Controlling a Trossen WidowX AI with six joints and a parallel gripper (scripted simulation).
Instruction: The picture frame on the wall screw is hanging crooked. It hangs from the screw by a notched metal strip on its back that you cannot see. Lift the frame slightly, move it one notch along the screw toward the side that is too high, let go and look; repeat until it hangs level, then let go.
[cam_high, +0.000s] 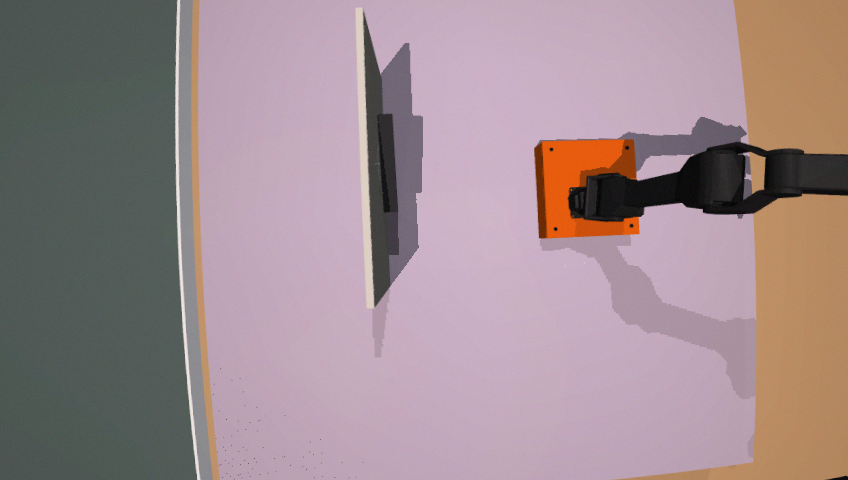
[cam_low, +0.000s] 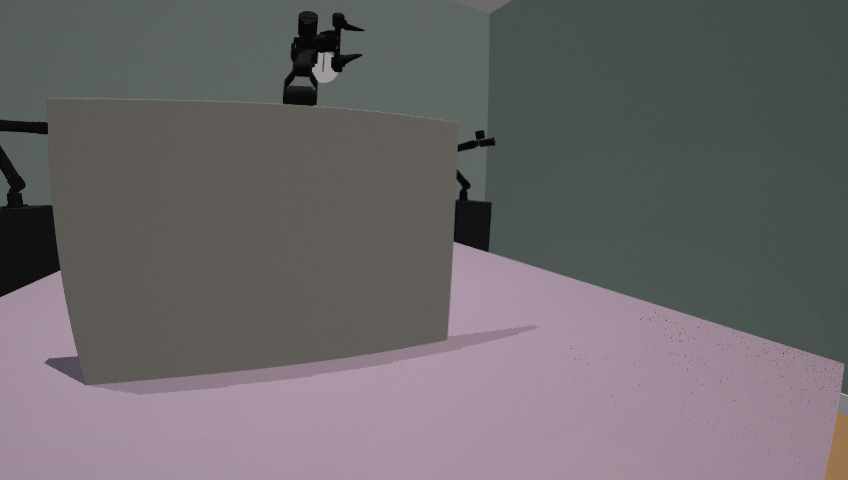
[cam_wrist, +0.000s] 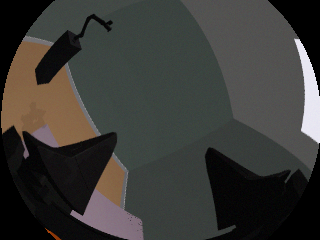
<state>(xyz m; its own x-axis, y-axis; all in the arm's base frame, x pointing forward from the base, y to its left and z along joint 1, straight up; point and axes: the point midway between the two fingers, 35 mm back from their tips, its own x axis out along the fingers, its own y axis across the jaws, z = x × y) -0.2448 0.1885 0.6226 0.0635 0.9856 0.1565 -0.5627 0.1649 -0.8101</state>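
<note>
Now: the picture frame 650 mm ahead of my gripper tip, 530 mm below it and 310 mm to the right of it. The rest, counted from my gripper tip: wall panel 660 mm ahead, 540 mm below, 300 mm to the right.
</note>
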